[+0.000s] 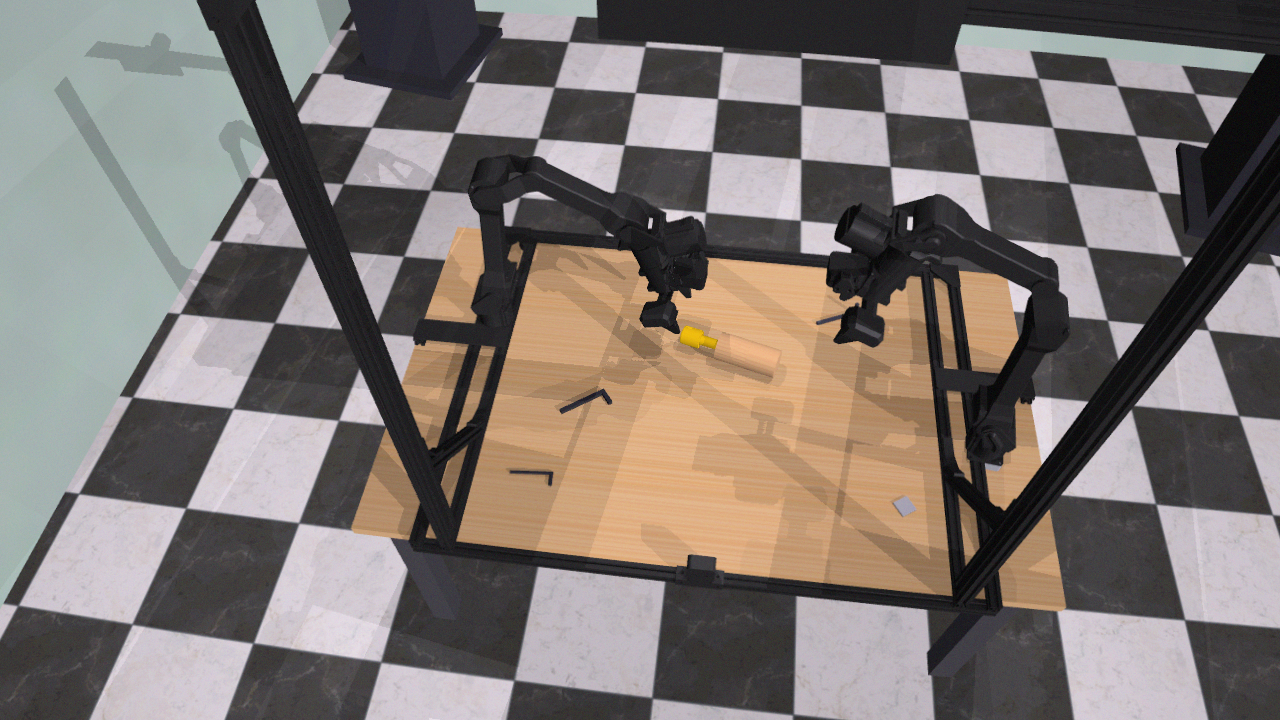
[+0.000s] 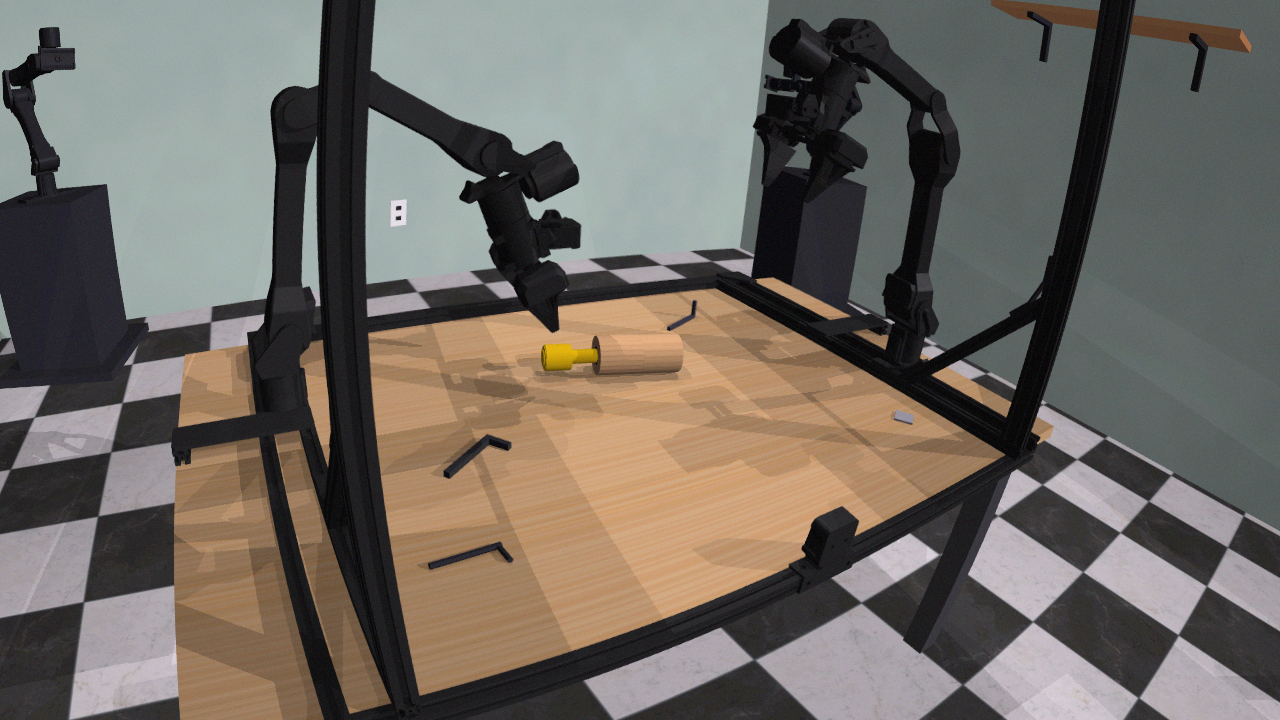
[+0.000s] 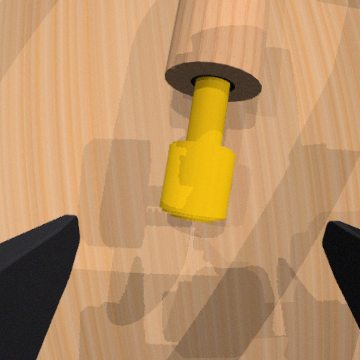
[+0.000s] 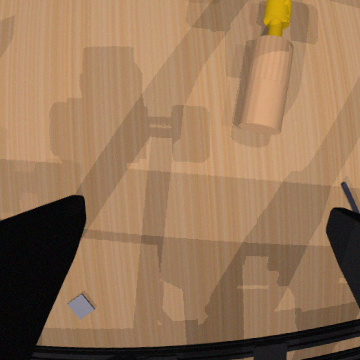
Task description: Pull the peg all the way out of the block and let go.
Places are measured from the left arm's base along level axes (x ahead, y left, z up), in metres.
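Pixels of known places: left gripper, fingertip midpoint: (image 1: 683,315) (image 2: 545,318) (image 3: 205,231); right gripper, fingertip midpoint: (image 1: 838,320) (image 2: 784,193) (image 4: 210,214); left arm's base, origin of the base link: (image 1: 495,318) (image 2: 281,405); right arm's base, origin of the base link: (image 1: 984,448) (image 2: 902,358).
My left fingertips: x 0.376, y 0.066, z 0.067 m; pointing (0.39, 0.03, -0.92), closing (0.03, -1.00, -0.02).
Note:
Ahead of a thing's pixels: the offset from my left fingertips to its top centre.
A yellow peg @(dx +0.062, dy -0.004, dz -0.041 m) (image 1: 691,337) (image 2: 556,357) (image 3: 199,180) (image 4: 278,13) with a thick head lies level, its thinner shaft entering the end hole of a round wooden block @(dx +0.136, dy -0.012, dz -0.031 m) (image 1: 750,353) (image 2: 638,353) (image 3: 220,40) (image 4: 265,87). The block lies on its side on the table. How deep the shaft reaches inside is hidden. My left gripper (image 3: 205,231) is open and empty, a little above the table just off the head's free end; the head shows ahead of the space between its fingers. My right gripper (image 4: 210,214) is open and empty, high above the table, off the block's other end.
Two black L-shaped keys @(dx -0.132, dy -0.204, dz -0.078 m) (image 1: 583,401) @(dx -0.175, dy -0.378, dz -0.080 m) (image 2: 467,556) lie at the table's left part. Another dark key @(dx +0.288, dy +0.155, dz -0.055 m) (image 1: 830,318) (image 2: 684,317) lies near the back, and a small grey tile @(dx +0.475, dy -0.238, dz -0.083 m) (image 1: 904,505) (image 2: 903,417) (image 4: 81,306) at the right. A black frame (image 1: 572,562) borders the table, with upright posts.

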